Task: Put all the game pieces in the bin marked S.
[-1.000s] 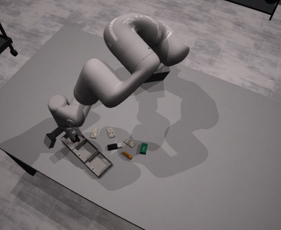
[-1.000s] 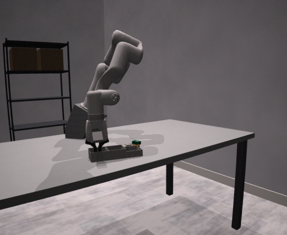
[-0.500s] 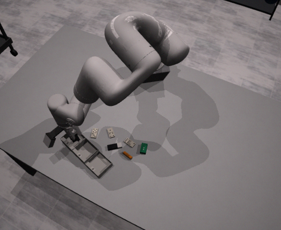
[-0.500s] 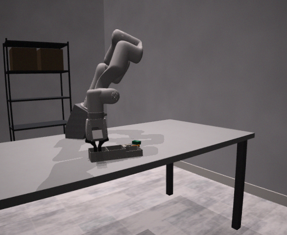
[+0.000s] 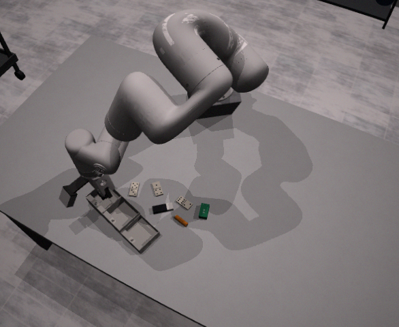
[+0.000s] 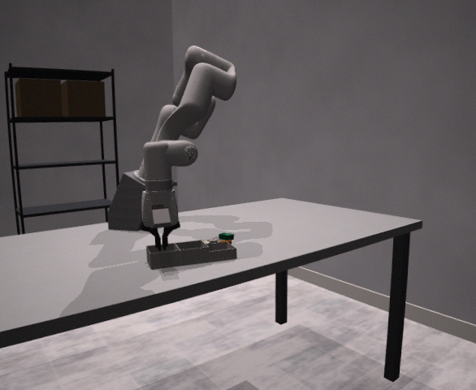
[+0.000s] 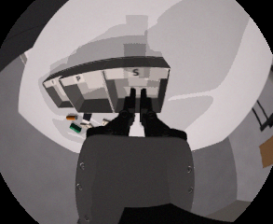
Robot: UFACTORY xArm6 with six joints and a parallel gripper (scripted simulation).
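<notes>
Right now the grey compartment bin is 8 cm to the left of my hand, 4 cm below it and 1 cm ahead of it. The rest, counted from my hand: orange piece: 24 cm to the left, 9 cm behind, 5 cm below; green block: 27 cm to the left, 17 cm behind, 5 cm below; black block: 17 cm to the left, 9 cm behind, 5 cm below.
</notes>
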